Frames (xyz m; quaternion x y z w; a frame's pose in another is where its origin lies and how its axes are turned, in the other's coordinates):
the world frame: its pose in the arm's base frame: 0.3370 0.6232 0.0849 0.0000 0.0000 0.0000 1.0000
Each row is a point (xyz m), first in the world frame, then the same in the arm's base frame.
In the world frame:
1: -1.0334 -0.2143 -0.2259
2: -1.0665 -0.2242 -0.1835
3: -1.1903 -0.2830 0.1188
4: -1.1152 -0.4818 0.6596
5: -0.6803 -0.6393 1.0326
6: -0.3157 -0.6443 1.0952
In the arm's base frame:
1: -0.6964 0.4089 -0.1410
2: -0.7295 0.3990 -0.0986
3: -0.8533 0.3402 0.2037
4: -0.7782 0.1414 0.7445
5: -0.3433 -0.0161 1.1175
6: 0.0213 -0.0211 1.1801

